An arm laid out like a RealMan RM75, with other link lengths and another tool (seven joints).
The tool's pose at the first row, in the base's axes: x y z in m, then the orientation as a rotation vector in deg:
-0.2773, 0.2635, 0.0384, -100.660, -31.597, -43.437
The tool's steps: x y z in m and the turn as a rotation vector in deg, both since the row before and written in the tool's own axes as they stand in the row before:
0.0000, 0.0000, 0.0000, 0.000, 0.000, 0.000
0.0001, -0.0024, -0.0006, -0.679, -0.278, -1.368
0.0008, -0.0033, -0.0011, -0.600, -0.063, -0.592
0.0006, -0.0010, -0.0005, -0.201, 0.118, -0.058
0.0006, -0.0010, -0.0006, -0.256, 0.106, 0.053
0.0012, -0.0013, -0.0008, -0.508, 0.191, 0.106
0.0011, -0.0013, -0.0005, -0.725, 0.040, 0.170
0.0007, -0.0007, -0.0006, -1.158, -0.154, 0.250
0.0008, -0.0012, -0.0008, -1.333, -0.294, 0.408
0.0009, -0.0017, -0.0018, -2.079, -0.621, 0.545
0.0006, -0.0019, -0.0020, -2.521, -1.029, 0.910
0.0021, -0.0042, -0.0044, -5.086, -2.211, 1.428
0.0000, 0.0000, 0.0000, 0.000, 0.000, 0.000
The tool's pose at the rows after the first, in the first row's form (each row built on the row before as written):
-0.2773, 0.2635, 0.0384, -100.660, -31.597, -43.437
-0.2790, 0.2636, 0.0402, -101.196, -32.841, -44.425
-0.2810, 0.2636, 0.0431, -101.678, -33.252, -45.027
-0.2814, 0.2635, 0.0443, -101.795, -33.167, -45.250
-0.2819, 0.2633, 0.0455, -101.986, -32.970, -45.410
-0.2822, 0.2630, 0.0474, -102.374, -32.590, -45.710
-0.2825, 0.2630, 0.0491, -103.043, -32.181, -45.926
-0.2827, 0.2627, 0.0502, -104.214, -31.685, -46.097
-0.2832, 0.2624, 0.0517, -105.636, -31.067, -46.107
-0.2843, 0.2614, 0.0539, -107.918, -30.280, -46.030
-0.2857, 0.2604, 0.0561, -110.846, -29.227, -45.501
-0.2883, 0.2585, 0.0617, -116.751, -27.510, -44.480
-0.2883, 0.2585, 0.0617, -116.751, -27.510, -44.480

